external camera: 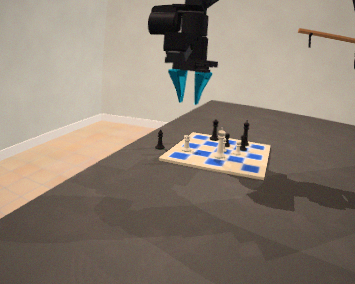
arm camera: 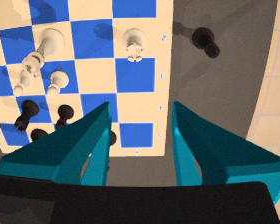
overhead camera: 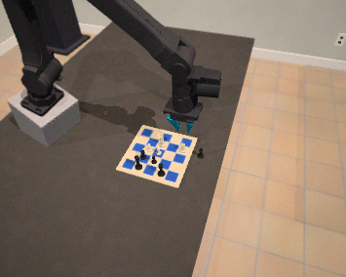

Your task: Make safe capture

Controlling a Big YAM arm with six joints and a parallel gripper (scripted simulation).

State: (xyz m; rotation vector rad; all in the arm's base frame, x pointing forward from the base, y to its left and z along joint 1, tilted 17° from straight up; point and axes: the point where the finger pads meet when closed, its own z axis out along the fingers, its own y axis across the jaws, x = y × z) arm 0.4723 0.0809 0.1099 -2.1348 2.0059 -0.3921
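Now: hand 80 mm past the tall white piece and 80 mm above it. Round my hand: blue-and-cream chessboard (120 mm below, 80 mm behind, 40 mm to the right); then tall black piece (120 mm to the right, 110 mm behind, 80 mm below).
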